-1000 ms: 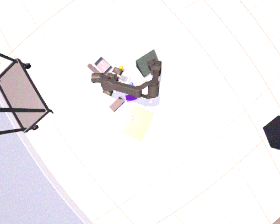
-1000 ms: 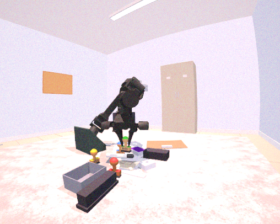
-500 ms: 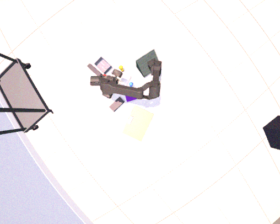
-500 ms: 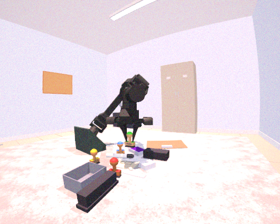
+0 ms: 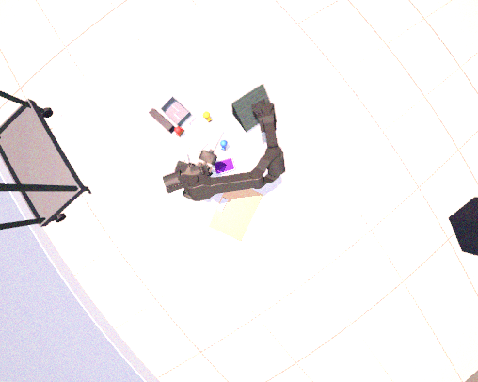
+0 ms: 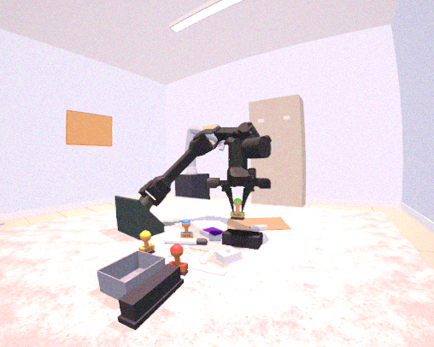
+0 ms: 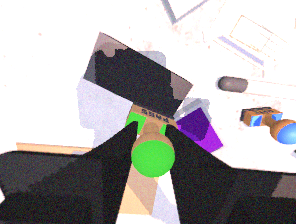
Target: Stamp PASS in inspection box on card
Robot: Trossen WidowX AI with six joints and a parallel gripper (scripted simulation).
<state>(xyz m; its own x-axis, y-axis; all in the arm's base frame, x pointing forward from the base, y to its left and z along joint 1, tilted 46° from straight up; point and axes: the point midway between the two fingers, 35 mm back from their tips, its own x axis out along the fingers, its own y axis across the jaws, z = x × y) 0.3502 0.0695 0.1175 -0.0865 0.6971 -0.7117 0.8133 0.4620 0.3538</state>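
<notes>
Now: gripper tip 90 mm past the purple ink pad and 90 mm above it. From my gripper tip the other things lie so: green-knobbed stamp: right at my gripper tip; marker: 100 mm to the right, 100 mm behind, 80 mm below; small white block: 110 mm to the right, 80 mm below, 50 mm ahead.
</notes>
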